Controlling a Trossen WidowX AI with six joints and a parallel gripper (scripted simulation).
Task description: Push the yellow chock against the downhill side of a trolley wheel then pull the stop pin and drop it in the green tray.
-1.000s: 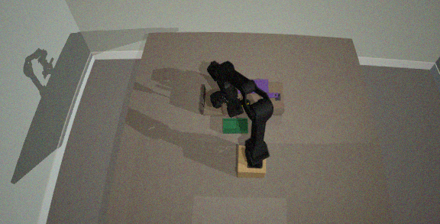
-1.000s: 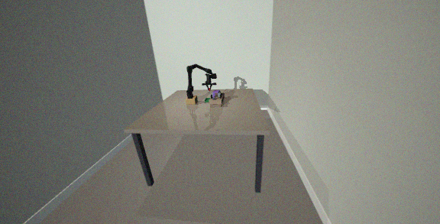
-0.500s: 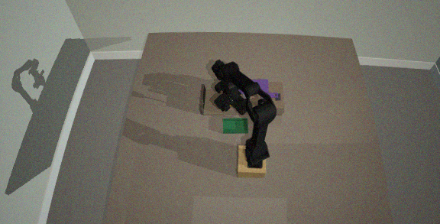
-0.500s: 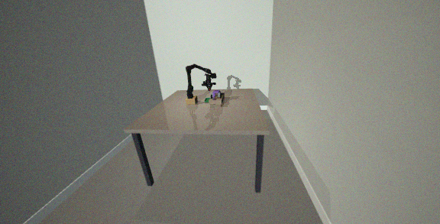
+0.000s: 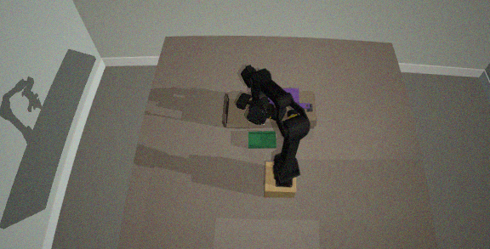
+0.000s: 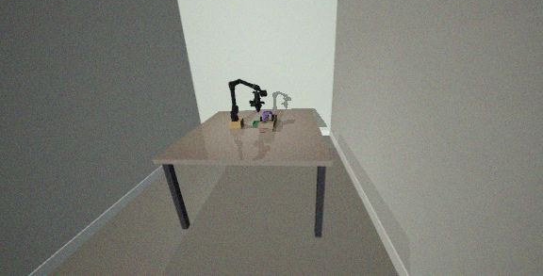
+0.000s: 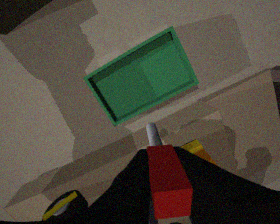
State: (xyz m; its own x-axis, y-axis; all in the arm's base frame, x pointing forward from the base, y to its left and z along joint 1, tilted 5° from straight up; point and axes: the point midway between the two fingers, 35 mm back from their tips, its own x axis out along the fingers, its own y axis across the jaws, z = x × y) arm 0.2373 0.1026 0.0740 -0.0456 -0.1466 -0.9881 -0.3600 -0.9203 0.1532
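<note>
Now: the green tray 3 cm behind my gripper tip and 14 cm below it. From my gripper tip the other things lie so: red-headed stop pin (right at my gripper tip); then yellow chock (6 cm ahead, 5 cm below); then purple-topped trolley (11 cm ahead, 8 cm to the right, 3 cm below).
</note>
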